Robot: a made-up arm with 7 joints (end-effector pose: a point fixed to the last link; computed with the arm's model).
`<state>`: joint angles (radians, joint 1 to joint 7).
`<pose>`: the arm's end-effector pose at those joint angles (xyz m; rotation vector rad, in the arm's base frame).
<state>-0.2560 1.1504 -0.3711 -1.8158 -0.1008 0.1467 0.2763</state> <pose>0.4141 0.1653 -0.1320 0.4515 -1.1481 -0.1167</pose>
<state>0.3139 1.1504 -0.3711 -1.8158 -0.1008 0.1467 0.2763</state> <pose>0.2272 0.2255 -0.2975 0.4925 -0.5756 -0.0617</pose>
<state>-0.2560 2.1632 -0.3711 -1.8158 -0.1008 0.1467 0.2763</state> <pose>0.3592 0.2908 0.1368 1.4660 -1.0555 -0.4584</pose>
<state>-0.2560 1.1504 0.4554 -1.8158 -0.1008 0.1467 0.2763</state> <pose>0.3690 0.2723 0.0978 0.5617 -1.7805 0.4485</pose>
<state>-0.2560 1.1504 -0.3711 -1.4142 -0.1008 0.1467 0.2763</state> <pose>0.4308 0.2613 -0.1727 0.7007 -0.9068 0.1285</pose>
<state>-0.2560 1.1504 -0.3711 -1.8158 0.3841 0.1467 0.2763</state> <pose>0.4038 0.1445 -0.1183 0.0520 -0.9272 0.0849</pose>
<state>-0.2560 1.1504 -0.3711 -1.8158 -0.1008 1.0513 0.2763</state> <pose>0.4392 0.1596 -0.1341 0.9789 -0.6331 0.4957</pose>
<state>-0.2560 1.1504 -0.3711 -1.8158 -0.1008 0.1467 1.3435</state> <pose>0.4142 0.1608 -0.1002 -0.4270 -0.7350 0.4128</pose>
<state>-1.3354 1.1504 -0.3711 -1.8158 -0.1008 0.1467 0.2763</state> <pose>0.4096 0.0047 0.3091 0.2830 -2.2263 -0.2192</pose>
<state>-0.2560 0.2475 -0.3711 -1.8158 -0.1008 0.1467 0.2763</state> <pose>0.4034 -0.1007 -0.1853 -0.4468 -1.0550 0.1807</pose>
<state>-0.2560 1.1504 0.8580 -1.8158 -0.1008 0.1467 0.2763</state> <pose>0.2790 0.3224 0.1742 0.5989 -2.0643 0.7576</pose>
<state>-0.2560 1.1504 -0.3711 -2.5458 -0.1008 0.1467 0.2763</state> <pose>0.2906 0.0420 -0.0597 -0.0539 -1.5195 -0.5723</pose>
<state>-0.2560 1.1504 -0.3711 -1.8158 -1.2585 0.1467 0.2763</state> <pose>0.4403 0.2180 -0.1147 1.4561 -1.5400 -0.6439</pose>
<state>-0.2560 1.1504 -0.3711 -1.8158 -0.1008 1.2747 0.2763</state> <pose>0.4453 0.1617 -0.1356 1.0930 -0.4857 0.6428</pose>
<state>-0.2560 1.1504 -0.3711 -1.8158 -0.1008 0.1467 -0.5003</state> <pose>0.4201 0.1852 -0.1439 1.1176 -1.3361 -0.5389</pose>
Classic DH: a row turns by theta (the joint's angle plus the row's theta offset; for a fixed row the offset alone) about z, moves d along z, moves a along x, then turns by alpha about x. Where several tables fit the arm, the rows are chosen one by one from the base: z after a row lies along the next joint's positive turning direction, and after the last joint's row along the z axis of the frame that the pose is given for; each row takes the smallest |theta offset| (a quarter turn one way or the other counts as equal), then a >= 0, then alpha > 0; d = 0 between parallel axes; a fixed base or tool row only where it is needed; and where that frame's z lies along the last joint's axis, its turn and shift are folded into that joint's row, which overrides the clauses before.
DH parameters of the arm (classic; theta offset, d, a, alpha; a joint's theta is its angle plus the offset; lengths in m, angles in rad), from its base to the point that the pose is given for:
base (fixed): 0 0.0536 0.02 -1.2217
joint 1: 1.5708 0.0013 0.0256 1.5708
joint 2: 1.2217 0.03 -0.02 -1.5708
joint 3: -1.5708 -0.32 0.06 -1.5708
joint 4: 0 0.04 -0.01 1.5708
joint 5: 0 -0.27 -0.03 -1.5708
joint 6: 0 -0.03 0.01 1.5708
joint 7: 1.4747 -0.0059 -0.0289 0.6782
tool (fixed): -0.8027 0.0205 0 0

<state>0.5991 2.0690 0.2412 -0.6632 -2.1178 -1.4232 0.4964</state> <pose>0.2622 0.4626 0.2622 1.1147 1.3360 -1.1710</pose>
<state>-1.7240 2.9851 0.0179 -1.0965 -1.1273 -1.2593 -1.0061</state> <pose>-0.4650 0.1248 0.3418 -2.6312 -0.7157 0.5284</pose>
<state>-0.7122 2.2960 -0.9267 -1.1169 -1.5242 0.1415 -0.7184</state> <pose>0.2155 0.4519 0.3712 -2.0659 -0.8515 1.3648</pose>
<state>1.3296 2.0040 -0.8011 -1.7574 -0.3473 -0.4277 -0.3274</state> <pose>-0.1688 0.4301 -0.1107 0.0539 0.4285 -1.4771</pose>
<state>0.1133 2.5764 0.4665 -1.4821 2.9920 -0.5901 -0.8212</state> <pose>0.3359 0.0092 0.3679 -0.2435 -1.6785 0.5515</pose>
